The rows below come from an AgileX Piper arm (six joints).
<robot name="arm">
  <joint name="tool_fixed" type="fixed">
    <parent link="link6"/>
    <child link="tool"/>
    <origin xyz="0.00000 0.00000 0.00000"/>
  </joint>
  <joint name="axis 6" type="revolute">
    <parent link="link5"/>
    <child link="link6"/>
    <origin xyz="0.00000 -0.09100 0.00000" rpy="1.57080 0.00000 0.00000"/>
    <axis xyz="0 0 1"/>
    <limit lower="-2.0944" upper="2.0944"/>
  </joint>
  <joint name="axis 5" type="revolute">
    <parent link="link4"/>
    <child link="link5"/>
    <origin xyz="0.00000 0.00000 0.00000" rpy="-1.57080 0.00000 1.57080"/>
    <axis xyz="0 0 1"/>
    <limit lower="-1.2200" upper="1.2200"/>
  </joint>
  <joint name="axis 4" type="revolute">
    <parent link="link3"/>
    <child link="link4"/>
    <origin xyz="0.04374 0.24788 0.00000" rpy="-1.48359 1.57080 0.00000"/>
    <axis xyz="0 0 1"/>
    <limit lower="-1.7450" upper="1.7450"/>
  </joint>
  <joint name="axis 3" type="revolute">
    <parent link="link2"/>
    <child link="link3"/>
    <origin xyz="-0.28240 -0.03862 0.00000" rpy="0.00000 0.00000 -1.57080"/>
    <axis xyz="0 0 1"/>
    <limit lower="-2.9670" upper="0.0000"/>
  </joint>
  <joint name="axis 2" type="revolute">
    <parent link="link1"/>
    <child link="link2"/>
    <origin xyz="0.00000 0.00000 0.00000" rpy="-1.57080 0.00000 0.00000"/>
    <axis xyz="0 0 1"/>
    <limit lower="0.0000" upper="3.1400"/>
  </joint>
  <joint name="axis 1" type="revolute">
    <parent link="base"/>
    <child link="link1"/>
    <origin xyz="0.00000 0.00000 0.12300"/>
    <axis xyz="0 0 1"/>
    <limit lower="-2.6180" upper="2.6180"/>
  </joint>
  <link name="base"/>
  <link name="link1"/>
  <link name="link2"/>
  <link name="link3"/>
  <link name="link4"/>
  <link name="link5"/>
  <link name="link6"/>
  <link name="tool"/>
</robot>
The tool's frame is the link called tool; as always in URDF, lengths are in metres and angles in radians.
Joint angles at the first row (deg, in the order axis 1, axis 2, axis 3, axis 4, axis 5, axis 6):
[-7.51 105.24 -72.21 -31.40 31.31 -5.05]
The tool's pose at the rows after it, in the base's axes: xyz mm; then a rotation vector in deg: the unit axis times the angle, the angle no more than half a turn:
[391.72, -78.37, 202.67, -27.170, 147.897, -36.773]
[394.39, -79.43, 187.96, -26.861, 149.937, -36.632]
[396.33, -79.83, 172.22, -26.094, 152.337, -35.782]
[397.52, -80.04, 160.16, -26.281, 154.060, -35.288]
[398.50, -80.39, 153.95, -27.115, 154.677, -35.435]
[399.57, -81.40, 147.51, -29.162, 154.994, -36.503]
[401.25, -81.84, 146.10, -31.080, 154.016, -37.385]
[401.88, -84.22, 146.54, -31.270, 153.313, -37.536]
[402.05, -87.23, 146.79, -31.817, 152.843, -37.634]
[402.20, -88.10, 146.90, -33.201, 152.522, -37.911]
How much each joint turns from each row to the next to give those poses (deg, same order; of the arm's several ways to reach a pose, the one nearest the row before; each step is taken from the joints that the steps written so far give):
[0.00 2.30 -0.56 -2.71 -0.05 1.65]
[0.00 2.15 0.00 -0.89 0.11 1.51]
[0.00 2.22 0.00 0.00 0.19 1.19]
[0.00 1.71 0.00 0.00 0.06 0.34]
[0.00 0.94 -0.05 -0.45 -0.11 0.00]
[0.00 1.00 0.00 -1.54 -0.20 0.00]
[0.00 0.33 0.00 -1.46 -0.88 -0.06]
[-0.38 -0.01 0.00 -0.41 -0.78 -0.08]
[-0.49 0.01 0.00 -0.02 -0.64 -0.76]
[-0.15 0.00 0.00 -0.05 -0.27 -1.08]

